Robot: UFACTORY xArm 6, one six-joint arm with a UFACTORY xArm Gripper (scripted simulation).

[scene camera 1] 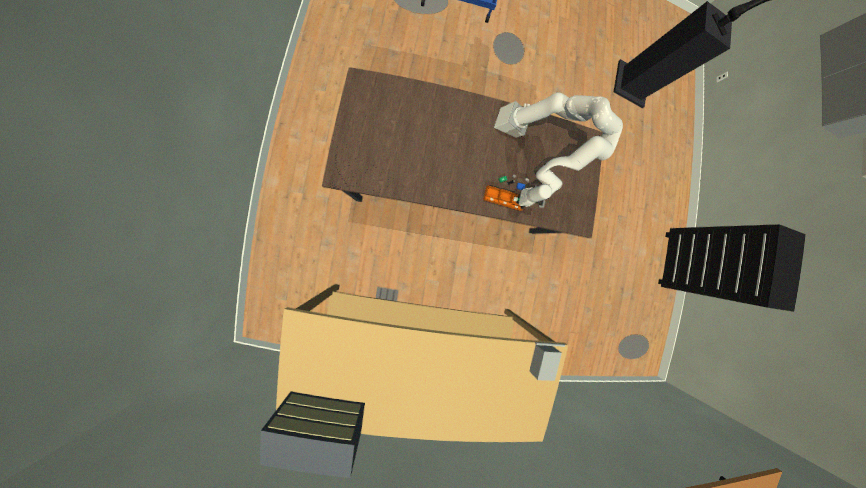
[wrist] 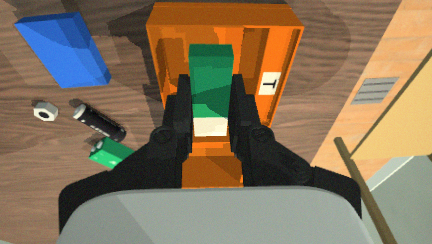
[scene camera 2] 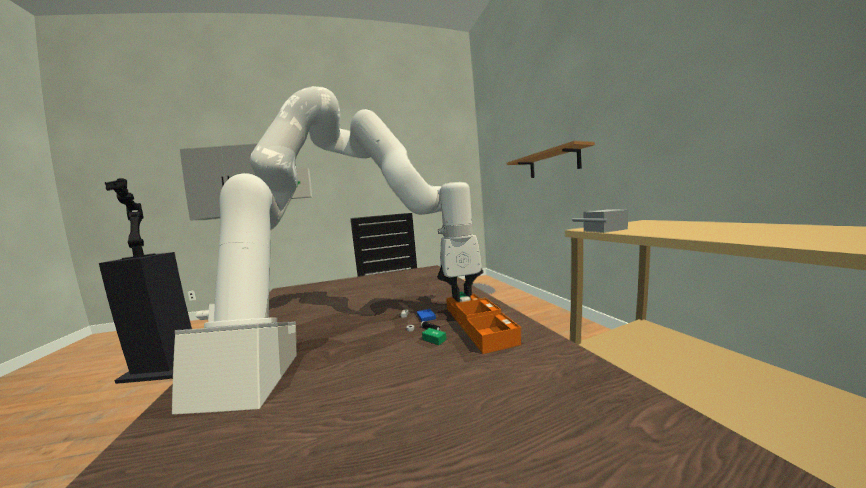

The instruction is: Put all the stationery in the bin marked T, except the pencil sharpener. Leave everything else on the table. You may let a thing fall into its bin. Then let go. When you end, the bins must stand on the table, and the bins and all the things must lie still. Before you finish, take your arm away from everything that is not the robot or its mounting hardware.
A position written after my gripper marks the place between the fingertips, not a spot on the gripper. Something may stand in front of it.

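Observation:
I can see my gripper (scene camera 2: pixel 462 299), and the same gripper (wrist: pixel 210 91) is there in the wrist view. A blue block (wrist: pixel 63 43) is in sight as well. So is a black cylinder (wrist: pixel 84 114).

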